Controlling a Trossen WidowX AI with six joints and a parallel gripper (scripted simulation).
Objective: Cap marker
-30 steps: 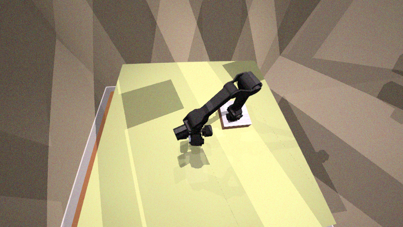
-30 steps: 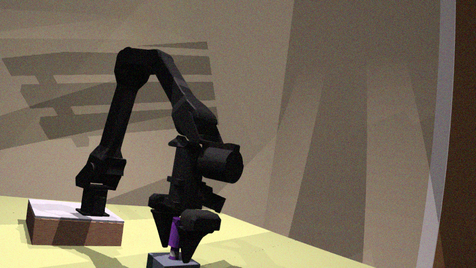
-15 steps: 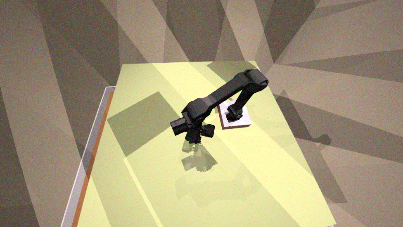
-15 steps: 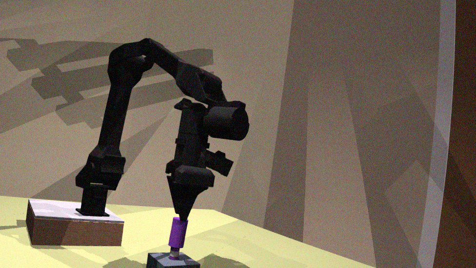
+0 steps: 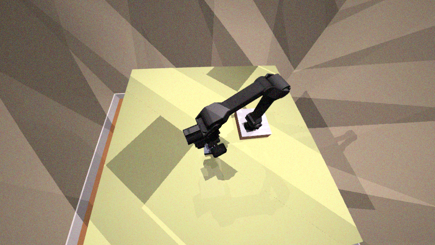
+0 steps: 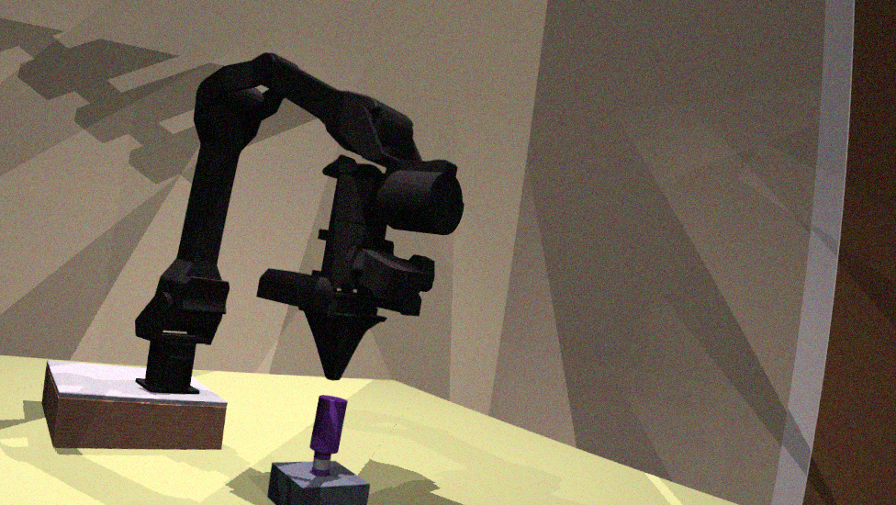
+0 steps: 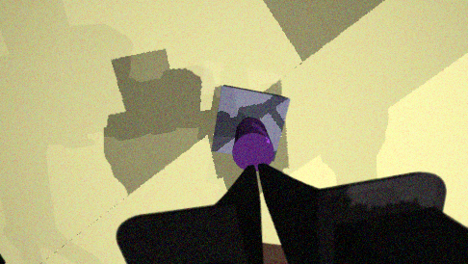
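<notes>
Now: gripper tip 4 cm above the purple marker cap.
</notes>
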